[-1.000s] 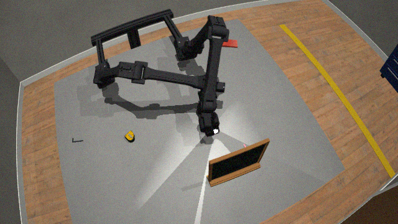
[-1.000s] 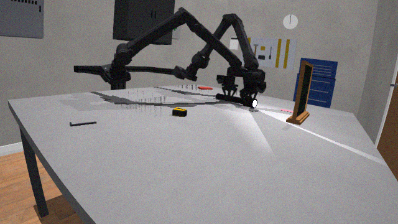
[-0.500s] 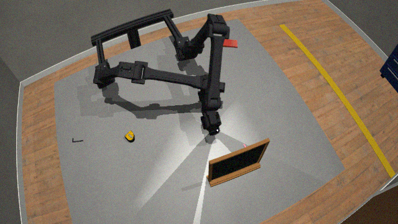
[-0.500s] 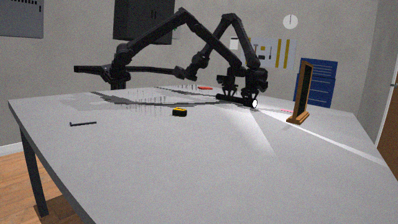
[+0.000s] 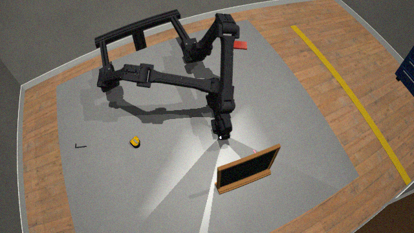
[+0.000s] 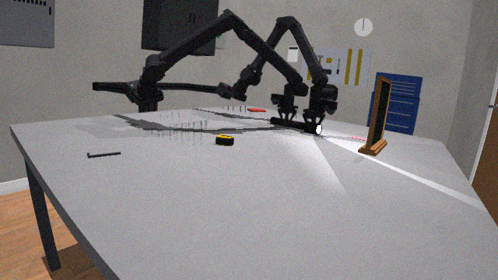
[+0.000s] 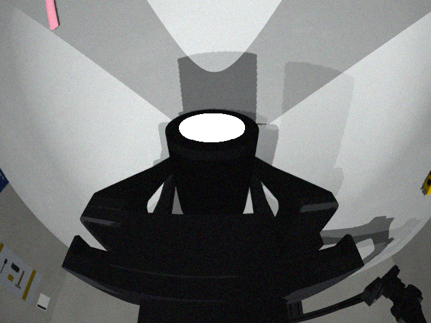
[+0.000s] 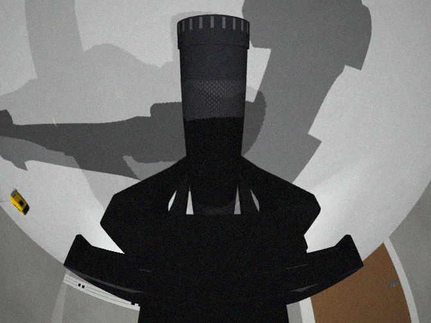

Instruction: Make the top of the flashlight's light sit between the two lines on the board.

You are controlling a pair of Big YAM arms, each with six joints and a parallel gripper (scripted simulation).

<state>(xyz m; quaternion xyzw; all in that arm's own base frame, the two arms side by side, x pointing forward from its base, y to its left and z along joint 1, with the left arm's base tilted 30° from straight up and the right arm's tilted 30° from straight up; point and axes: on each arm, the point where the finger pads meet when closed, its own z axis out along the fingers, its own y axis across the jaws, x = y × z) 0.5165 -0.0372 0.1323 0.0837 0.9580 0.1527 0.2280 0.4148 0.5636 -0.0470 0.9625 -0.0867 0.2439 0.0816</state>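
The flashlight head lies 20 mm behind my left hand. The rest, counted from my left hand: black hex key (890 mm to the right, 220 mm behind, 30 mm below); then black flashlight (90 mm behind, 10 mm to the left); then pink stick (200 mm ahead, 130 mm to the left, 20 mm below).
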